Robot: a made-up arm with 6 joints.
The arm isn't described. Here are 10 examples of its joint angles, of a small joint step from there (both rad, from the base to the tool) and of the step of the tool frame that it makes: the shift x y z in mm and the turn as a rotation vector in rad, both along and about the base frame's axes.
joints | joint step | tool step
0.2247 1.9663 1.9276 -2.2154 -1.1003 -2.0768 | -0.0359 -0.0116 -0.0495 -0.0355 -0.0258 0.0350 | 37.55 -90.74 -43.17 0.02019 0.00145 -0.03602
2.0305 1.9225 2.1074 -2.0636 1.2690 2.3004 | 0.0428 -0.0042 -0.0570 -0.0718 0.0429 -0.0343 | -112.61 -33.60 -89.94 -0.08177 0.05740 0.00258
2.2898 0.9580 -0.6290 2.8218 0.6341 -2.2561 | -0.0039 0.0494 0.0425 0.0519 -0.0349 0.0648 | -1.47 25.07 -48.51 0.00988 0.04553 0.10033
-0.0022 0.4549 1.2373 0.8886 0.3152 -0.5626 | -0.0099 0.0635 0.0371 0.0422 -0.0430 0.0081 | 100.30 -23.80 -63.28 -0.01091 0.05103 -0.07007
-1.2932 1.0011 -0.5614 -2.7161 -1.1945 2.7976 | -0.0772 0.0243 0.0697 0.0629 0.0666 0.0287 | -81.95 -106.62 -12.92 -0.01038 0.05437 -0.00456
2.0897 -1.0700 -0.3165 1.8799 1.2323 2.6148 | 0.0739 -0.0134 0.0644 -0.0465 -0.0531 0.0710 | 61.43 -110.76 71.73 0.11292 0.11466 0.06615
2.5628 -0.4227 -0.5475 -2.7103 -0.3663 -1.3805 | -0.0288 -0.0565 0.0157 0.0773 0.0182 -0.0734 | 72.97 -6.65 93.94 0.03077 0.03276 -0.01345
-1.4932 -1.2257 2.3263 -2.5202 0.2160 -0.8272 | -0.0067 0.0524 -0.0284 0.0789 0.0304 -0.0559 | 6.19 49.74 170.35 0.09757 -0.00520 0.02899
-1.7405 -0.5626 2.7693 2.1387 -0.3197 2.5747 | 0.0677 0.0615 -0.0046 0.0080 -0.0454 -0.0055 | -145.07 1.78 131.83 0.04003 -0.00240 0.10485
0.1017 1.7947 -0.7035 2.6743 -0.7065 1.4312 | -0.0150 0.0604 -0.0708 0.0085 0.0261 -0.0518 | -182.87 -14.97 88.36 -0.01684 0.13877 -0.06671
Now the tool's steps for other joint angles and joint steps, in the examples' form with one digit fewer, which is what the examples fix.
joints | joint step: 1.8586 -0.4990 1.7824 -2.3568 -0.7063 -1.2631 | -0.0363 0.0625 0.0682 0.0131 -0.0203 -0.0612
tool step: -78.9 37.8 18.3 0.0060 -0.0543 -0.0392
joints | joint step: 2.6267 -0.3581 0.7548 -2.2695 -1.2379 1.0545 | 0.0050 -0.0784 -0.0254 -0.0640 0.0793 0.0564
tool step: 140.6 -68.6 3.5 -0.0711 0.0850 0.0051
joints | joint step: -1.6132 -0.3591 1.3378 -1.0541 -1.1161 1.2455 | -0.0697 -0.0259 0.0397 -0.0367 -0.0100 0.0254
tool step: 60.6 107.8 -39.0 -0.0789 0.0297 -0.0474
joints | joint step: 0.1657 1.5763 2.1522 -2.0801 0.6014 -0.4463 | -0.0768 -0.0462 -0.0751 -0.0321 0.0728 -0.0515
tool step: 51.4 -189.2 -2.5 0.0982 0.0517 -0.1039
